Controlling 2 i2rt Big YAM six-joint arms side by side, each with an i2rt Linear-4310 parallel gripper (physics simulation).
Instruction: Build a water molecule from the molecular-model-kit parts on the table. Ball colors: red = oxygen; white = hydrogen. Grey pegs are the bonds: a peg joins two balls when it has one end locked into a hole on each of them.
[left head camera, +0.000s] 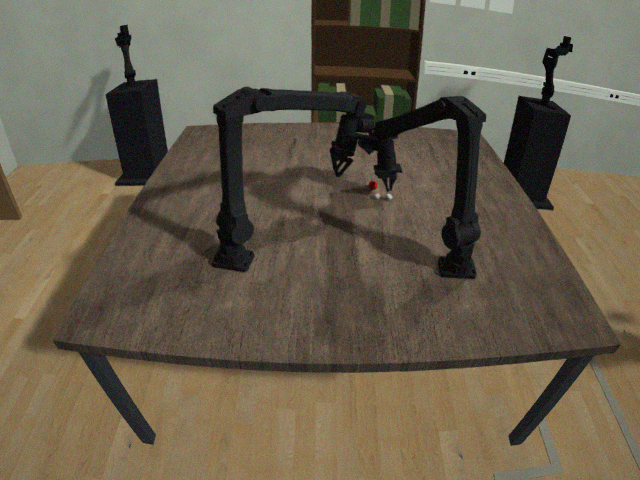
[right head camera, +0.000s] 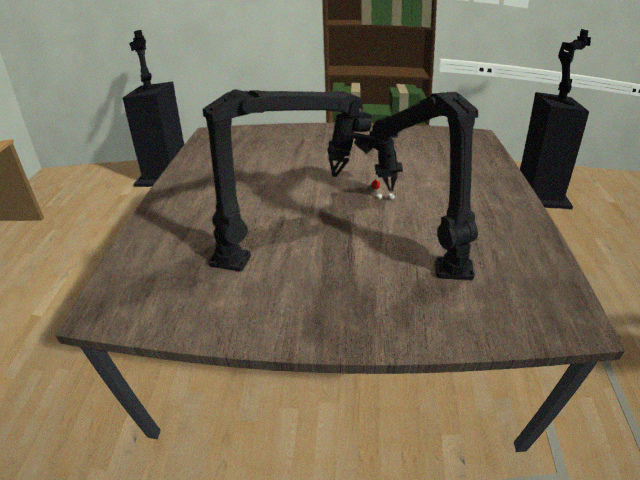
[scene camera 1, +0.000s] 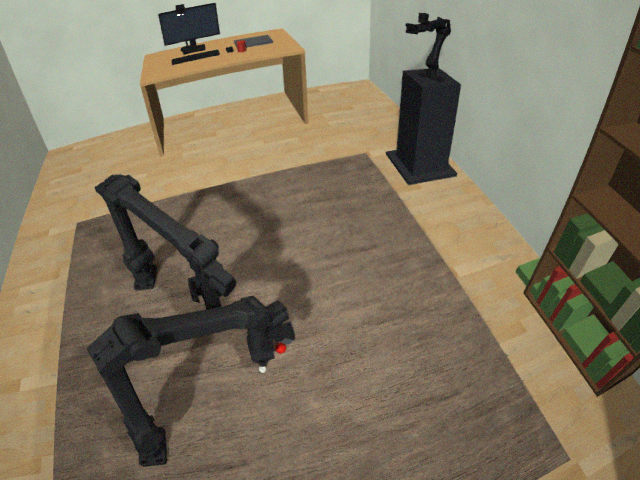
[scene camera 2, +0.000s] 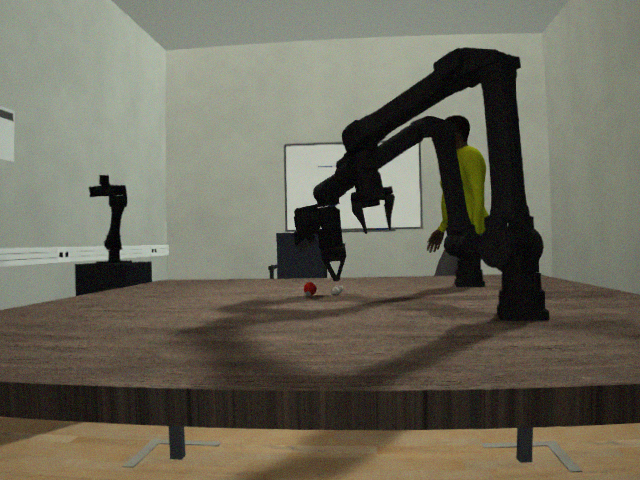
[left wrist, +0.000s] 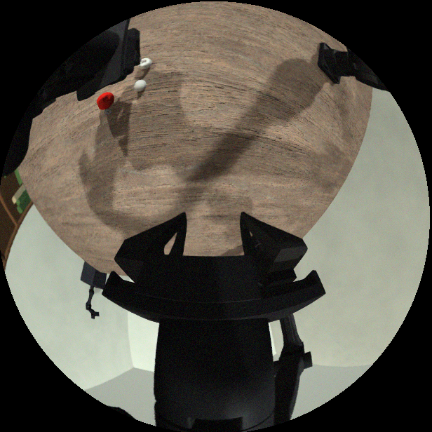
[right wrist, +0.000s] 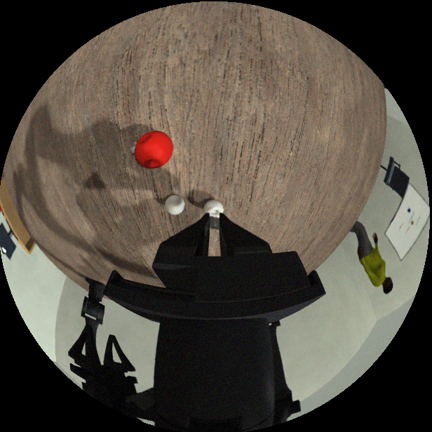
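Observation:
The red ball (left head camera: 373, 184) (right head camera: 375, 184) (scene camera 1: 280, 348) (scene camera 2: 310, 287) (left wrist: 105, 100) (right wrist: 154, 149) lies on the table with a grey peg (right wrist: 133, 149) sticking out of one side. One white ball (left head camera: 376, 196) (left wrist: 140, 85) (right wrist: 175, 204) lies near it. The other white ball (left head camera: 389, 196) (left wrist: 145, 63) (right wrist: 214, 206) lies directly below my right gripper (left head camera: 389, 189) (scene camera 2: 336, 279) (right wrist: 214, 217), which is shut on a second grey peg (right wrist: 214, 223). Whether that peg enters this ball's hole is unclear. My left gripper (left head camera: 341, 173) (scene camera 2: 377, 229) (left wrist: 213, 216) is partly open and empty, high above the table.
The brown table (left head camera: 310, 310) (scene camera 2: 320, 361) carries both arms. In the left head camera, my left gripper hangs close beside the right arm's wrist, left of the red ball. A bookshelf (left head camera: 315, 51) stands behind the table. A person in yellow (scene camera 2: 473, 180) stands beyond it.

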